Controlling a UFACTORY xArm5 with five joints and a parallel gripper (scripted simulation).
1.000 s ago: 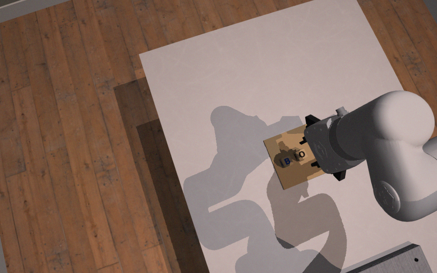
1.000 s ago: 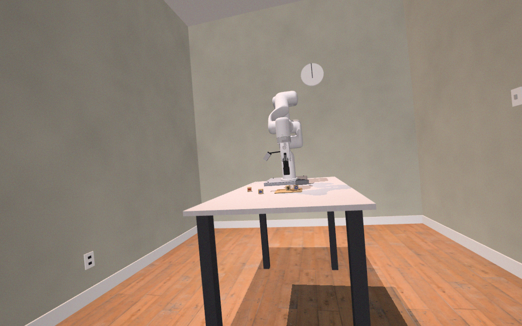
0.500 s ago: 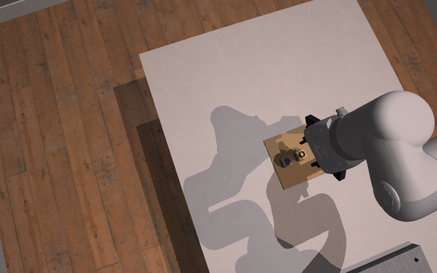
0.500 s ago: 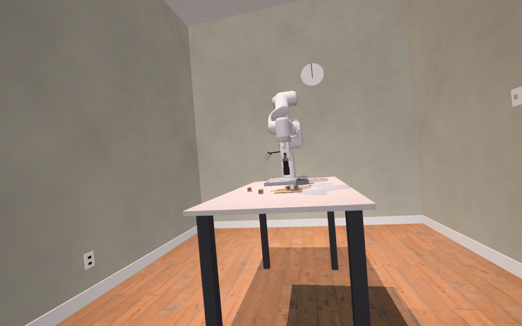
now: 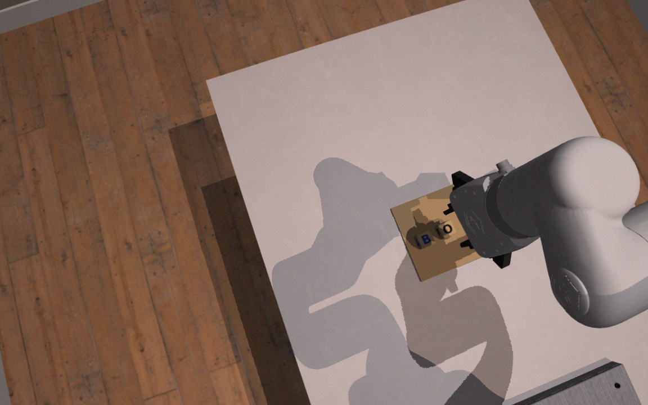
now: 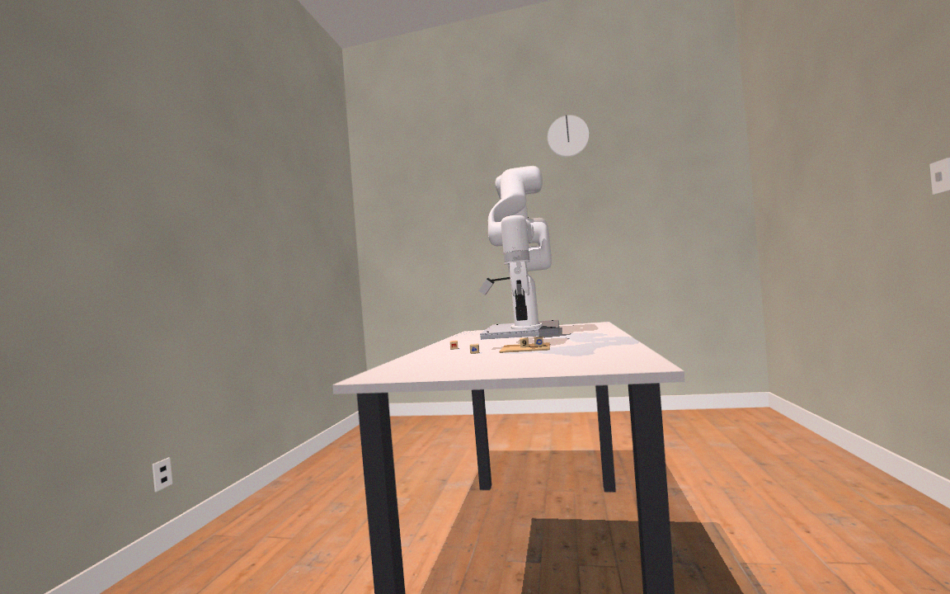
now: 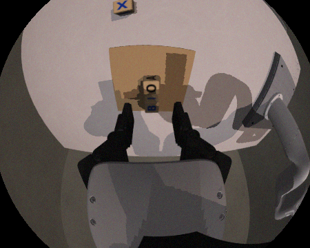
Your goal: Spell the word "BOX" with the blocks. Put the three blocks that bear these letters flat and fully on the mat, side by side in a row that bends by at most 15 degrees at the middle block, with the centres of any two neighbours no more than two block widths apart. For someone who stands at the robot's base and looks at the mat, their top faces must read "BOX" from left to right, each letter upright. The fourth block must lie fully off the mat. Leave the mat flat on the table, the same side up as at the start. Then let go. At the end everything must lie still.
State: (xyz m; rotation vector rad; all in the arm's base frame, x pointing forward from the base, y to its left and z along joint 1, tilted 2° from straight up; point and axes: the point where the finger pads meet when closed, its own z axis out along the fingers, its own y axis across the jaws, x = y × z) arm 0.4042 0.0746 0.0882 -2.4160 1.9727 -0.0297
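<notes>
Right now my hand is 100 mm above the tan mat.
</notes>
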